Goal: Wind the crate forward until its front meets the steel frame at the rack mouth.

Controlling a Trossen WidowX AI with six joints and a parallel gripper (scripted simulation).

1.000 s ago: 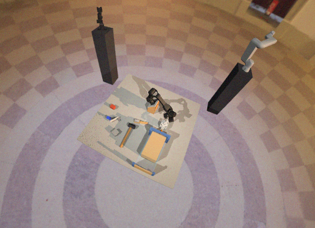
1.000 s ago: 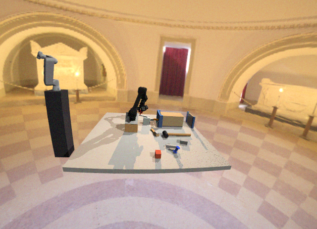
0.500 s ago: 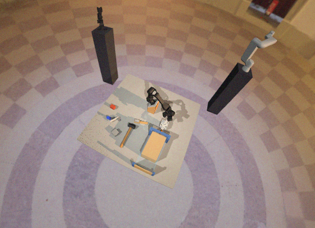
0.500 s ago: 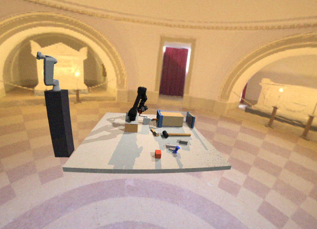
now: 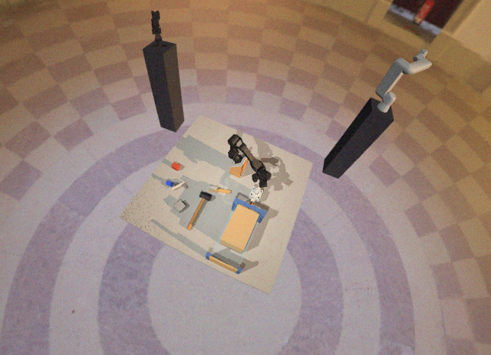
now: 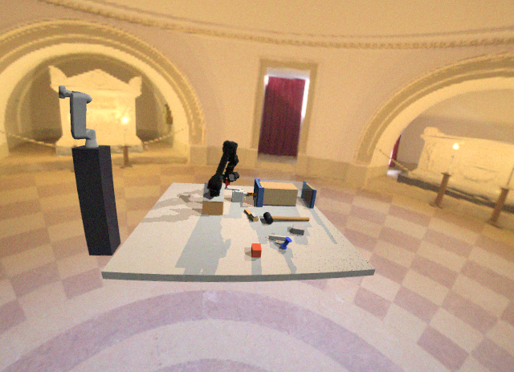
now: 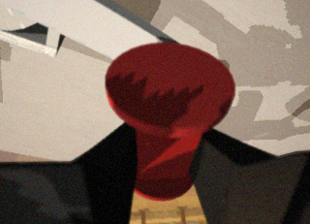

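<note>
My gripper tip is now 4 cm short of the red-knobbed handle, 2 cm to the left of it and 3 cm above it. Also, from my gripper tip: winch 9 cm ahead, 4 cm to the right, 10 cm below; then red knob 1 cm ahead, 2 cm to the right; then frame 26 cm ahead, 5 cm to the right, 3 cm below.
</note>
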